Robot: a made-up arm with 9 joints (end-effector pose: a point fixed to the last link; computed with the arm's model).
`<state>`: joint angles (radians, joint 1 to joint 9).
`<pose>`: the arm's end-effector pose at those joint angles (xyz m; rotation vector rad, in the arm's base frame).
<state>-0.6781 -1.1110 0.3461 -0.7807 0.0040 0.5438 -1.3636 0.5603 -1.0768</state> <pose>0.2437 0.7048 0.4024 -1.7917 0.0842 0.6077</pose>
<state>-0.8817 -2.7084 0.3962 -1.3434 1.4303 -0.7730 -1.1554 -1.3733 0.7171</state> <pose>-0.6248 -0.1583 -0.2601 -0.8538 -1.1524 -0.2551</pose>
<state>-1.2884 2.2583 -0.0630 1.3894 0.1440 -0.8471 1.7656 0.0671 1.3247</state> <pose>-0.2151 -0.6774 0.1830 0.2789 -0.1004 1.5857</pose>
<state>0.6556 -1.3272 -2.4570 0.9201 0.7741 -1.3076 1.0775 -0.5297 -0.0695</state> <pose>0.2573 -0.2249 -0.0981 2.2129 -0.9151 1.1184</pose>
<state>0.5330 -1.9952 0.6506 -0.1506 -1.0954 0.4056 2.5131 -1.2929 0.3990</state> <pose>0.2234 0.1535 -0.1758 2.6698 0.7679 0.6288</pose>
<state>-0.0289 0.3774 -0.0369 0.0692 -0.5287 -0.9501 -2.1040 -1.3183 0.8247</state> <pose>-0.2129 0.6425 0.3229 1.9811 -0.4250 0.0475</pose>
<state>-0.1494 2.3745 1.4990 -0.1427 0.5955 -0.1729 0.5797 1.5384 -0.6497</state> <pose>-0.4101 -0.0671 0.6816 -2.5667 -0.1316 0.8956</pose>
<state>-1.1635 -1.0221 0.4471 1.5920 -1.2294 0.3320 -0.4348 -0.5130 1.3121</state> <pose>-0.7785 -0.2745 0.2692 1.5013 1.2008 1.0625</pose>
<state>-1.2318 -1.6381 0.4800 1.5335 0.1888 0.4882 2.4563 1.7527 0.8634</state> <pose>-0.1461 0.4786 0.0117 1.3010 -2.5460 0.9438</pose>
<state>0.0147 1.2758 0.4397 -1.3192 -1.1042 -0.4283 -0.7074 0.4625 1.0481</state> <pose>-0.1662 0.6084 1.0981 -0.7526 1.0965 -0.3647</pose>
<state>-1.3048 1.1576 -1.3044 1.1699 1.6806 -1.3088 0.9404 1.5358 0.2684</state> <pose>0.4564 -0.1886 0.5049 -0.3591 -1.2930 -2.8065</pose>
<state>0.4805 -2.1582 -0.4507 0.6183 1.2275 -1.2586 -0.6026 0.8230 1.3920</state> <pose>0.2990 0.4886 -0.6359 -0.1806 -1.1259 -0.3040</pose>
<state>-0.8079 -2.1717 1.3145 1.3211 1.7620 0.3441 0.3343 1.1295 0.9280</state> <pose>-1.0310 -0.0346 0.6585 -1.2695 0.8558 0.2787</pose>
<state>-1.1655 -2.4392 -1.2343 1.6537 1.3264 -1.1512 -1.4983 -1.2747 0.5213</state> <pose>-0.3452 0.8563 0.1796 1.2489 -0.2490 -1.0917</pose>
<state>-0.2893 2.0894 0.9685 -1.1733 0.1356 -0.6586 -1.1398 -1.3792 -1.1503</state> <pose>-0.1444 0.0104 0.7205 -0.7247 -1.1021 0.4901</pose>
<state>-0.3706 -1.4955 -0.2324 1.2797 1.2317 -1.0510 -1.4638 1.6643 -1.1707</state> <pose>0.3254 0.6033 -0.0540 -2.0139 -0.5421 -0.4314</pose>
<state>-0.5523 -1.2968 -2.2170 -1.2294 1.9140 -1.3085 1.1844 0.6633 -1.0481</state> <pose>0.2890 -0.0268 0.6254 0.3199 -1.0032 -0.2325</pose>
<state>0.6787 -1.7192 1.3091 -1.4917 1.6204 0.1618 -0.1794 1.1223 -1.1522</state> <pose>0.1808 -0.0263 -0.1782 1.5654 -0.9445 0.6919</pose>
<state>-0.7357 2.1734 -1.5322 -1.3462 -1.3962 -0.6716 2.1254 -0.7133 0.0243</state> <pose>-0.3123 0.3728 0.1280 2.3593 -0.7281 -1.3998</pose>
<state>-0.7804 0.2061 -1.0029 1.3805 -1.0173 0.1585 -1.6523 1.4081 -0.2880</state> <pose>-0.3220 0.2427 0.2346 -0.3711 -1.9217 -1.0527</pose>
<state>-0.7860 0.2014 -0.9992 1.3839 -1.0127 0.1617 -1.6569 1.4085 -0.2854</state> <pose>-0.3214 0.2426 0.2354 -0.3665 -1.9235 -1.0521</pose>
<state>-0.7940 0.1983 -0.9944 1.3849 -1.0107 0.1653 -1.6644 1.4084 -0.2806</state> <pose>-0.3214 0.2406 0.2349 -0.3585 -1.9272 -1.0486</pose>
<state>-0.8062 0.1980 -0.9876 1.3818 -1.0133 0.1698 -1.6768 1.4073 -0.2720</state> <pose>-0.3226 0.2353 0.2323 -0.3449 -1.9340 -1.0400</pose>
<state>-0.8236 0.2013 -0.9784 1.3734 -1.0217 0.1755 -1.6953 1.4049 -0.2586</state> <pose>-0.3250 0.2258 0.2269 -0.3238 -1.9443 -1.0254</pose>
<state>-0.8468 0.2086 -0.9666 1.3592 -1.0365 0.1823 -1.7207 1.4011 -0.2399</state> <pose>-0.3283 0.2116 0.2188 -0.2942 -1.9584 -1.0041</pose>
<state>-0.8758 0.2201 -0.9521 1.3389 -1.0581 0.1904 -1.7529 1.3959 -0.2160</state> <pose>-0.3319 0.1926 0.2081 -0.2552 -1.9760 -0.9760</pose>
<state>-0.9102 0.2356 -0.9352 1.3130 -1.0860 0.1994 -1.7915 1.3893 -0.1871</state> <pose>-0.3348 0.1692 0.1954 -0.2072 -1.9960 -0.9421</pose>
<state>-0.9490 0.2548 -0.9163 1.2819 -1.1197 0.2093 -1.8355 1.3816 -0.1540</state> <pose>-0.3362 0.1423 0.1813 -0.1502 -2.0175 -0.9033</pose>
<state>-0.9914 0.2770 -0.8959 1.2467 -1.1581 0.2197 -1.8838 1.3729 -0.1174</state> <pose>-0.3351 0.1129 0.1665 -0.0852 -2.0389 -0.8607</pose>
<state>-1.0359 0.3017 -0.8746 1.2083 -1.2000 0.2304 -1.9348 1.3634 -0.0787</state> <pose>-0.3312 0.0826 0.1520 -0.0138 -2.0592 -0.8163</pose>
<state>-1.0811 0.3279 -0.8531 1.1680 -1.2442 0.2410 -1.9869 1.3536 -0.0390</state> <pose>-0.3242 0.0529 0.1383 0.0621 -2.0771 -0.7708</pose>
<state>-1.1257 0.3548 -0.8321 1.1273 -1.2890 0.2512 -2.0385 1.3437 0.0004</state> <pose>-0.3146 0.0253 0.1261 0.1403 -2.0918 -0.7261</pose>
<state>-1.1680 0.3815 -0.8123 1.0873 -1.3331 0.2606 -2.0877 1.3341 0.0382</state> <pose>-0.3033 0.0007 0.1155 0.2176 -2.1029 -0.6834</pose>
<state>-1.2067 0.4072 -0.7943 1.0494 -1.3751 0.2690 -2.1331 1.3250 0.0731</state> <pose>-0.2912 -0.0202 0.1067 0.2913 -2.1106 -0.6439</pose>
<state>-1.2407 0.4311 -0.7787 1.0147 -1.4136 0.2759 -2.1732 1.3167 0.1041</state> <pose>-0.2792 -0.0371 0.0995 0.3583 -2.1154 -0.6088</pose>
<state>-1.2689 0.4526 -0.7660 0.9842 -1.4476 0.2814 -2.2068 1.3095 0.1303</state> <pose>-0.2682 -0.0503 0.0938 0.4165 -2.1180 -0.5789</pose>
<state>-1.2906 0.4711 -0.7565 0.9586 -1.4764 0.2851 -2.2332 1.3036 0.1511</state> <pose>-0.2589 -0.0601 0.0892 0.4636 -2.1194 -0.5546</pose>
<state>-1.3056 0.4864 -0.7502 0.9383 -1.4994 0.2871 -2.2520 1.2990 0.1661</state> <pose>-0.2516 -0.0671 0.0855 0.4984 -2.1207 -0.5366</pose>
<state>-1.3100 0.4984 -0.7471 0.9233 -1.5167 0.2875 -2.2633 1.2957 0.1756</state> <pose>-0.2468 -0.0703 0.0825 0.5164 -2.1231 -0.5265</pose>
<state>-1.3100 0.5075 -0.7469 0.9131 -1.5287 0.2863 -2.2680 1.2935 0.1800</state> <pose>-0.2437 -0.0722 0.0799 0.5247 -2.1259 -0.5214</pose>
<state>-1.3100 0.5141 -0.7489 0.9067 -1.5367 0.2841 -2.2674 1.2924 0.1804</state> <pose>-0.2419 -0.0746 0.0773 0.5294 -2.1283 -0.5177</pose>
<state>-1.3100 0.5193 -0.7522 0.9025 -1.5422 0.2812 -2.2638 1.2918 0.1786</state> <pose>-0.2407 -0.0772 0.0747 0.5317 -2.1303 -0.5153</pose>
